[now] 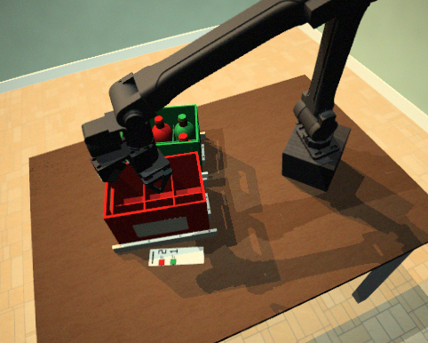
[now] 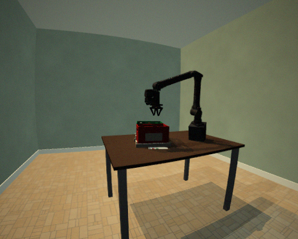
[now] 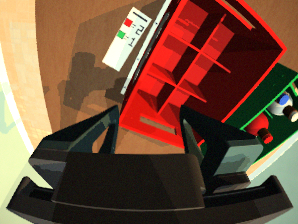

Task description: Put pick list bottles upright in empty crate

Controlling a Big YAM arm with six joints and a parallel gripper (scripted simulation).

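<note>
The red bottle is 60 mm behind my hand, 360 mm to the right of it and 190 mm below it. The rest, counted from my hand: blue-capped bottle 50 mm ahead, 290 mm to the right, 190 mm below; then red crate 10 mm ahead, 80 mm to the right, 190 mm below; then pick list 60 mm to the left, 270 mm below.
</note>
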